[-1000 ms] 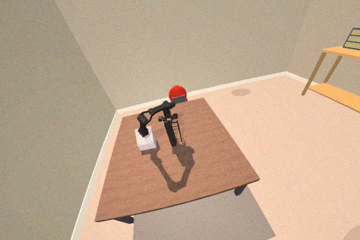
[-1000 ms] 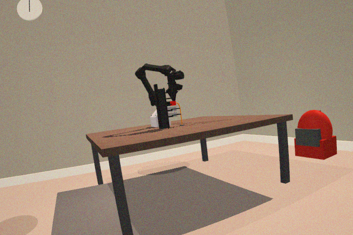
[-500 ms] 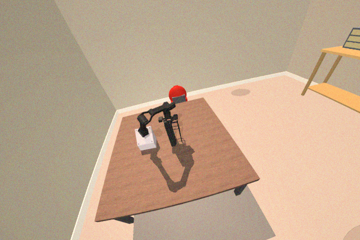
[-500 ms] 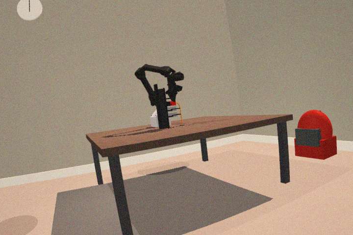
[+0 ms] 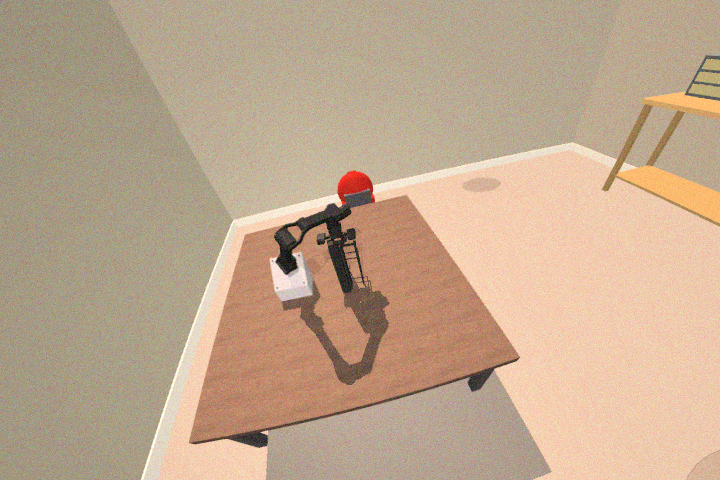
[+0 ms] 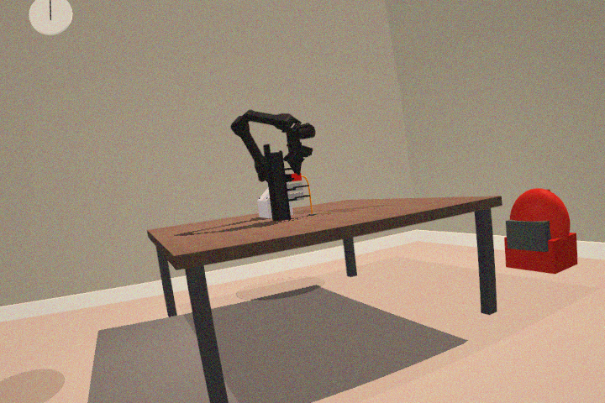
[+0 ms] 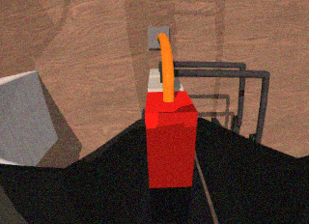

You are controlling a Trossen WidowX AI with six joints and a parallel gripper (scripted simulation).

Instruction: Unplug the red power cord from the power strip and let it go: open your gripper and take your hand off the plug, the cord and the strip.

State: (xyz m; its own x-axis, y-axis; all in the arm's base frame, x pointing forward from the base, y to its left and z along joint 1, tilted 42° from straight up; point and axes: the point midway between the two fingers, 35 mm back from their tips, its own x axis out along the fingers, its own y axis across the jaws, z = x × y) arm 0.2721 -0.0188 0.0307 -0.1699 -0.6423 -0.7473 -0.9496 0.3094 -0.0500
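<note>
Right now my gripper tip is 30 mm to the left of the red plug.
</note>
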